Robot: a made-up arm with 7 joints.
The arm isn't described. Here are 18 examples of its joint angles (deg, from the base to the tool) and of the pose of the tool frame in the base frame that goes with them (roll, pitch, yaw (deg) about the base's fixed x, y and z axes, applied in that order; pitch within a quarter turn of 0, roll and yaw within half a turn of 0; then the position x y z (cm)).
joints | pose
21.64 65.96 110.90 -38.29 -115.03 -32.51 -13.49 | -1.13 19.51 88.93 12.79 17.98 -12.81
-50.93 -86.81 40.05 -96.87 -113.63 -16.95 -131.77 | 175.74 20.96 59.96 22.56 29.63 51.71
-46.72 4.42 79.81 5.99 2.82 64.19 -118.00 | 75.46 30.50 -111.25 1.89 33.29 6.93
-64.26 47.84 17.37 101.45 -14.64 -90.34 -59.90 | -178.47 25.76 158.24 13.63 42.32 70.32
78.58 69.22 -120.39 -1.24 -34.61 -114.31 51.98 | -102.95 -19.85 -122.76 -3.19 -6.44 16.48
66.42 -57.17 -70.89 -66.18 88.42 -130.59 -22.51 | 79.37 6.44 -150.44 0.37 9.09 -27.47
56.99 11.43 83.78 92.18 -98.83 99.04 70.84 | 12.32 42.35 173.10 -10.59 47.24 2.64
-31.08 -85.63 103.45 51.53 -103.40 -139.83 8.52 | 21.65 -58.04 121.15 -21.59 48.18 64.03
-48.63 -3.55 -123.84 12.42 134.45 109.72 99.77 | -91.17 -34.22 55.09 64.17 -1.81 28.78
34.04 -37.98 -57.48 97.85 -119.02 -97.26 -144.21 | 130.26 -19.75 -15.58 38.95 -15.75 -29.16
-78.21 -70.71 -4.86 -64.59 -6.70 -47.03 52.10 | -91.31 10.73 80.47 35.64 45.69 53.85
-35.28 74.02 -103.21 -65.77 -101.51 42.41 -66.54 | 149.13 22.17 168.35 0.39 7.92 41.90
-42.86 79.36 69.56 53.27 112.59 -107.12 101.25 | -59.21 21.57 117.32 62.38 40.78 2.29
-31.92 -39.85 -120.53 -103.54 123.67 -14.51 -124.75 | 117.19 -16.01 101.01 53.55 9.43 39.50
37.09 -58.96 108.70 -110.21 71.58 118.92 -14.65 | -65.37 -16.72 20.54 51.77 -5.20 57.92
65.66 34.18 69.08 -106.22 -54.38 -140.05 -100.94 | -129.55 12.58 -87.24 15.39 29.98 31.85
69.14 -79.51 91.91 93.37 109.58 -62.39 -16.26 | -66.30 52.53 -5.56 62.29 20.24 28.73
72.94 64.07 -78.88 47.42 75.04 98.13 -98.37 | 131.25 52.84 153.78 43.34 -3.67 -14.78
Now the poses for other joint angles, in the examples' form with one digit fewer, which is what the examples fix.
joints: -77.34 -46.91 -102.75 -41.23 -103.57 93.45 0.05
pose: 113.3 -45.6 132.9 18.1 6.6 63.9
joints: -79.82 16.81 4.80 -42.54 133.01 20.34 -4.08
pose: 145.3 40.9 -74.3 43.6 34.2 47.4
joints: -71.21 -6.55 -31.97 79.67 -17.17 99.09 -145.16
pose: -112.0 35.3 -0.2 51.3 30.8 65.2
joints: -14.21 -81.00 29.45 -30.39 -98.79 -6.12 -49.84
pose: 114.6 0.1 1.3 35.1 46.3 35.5
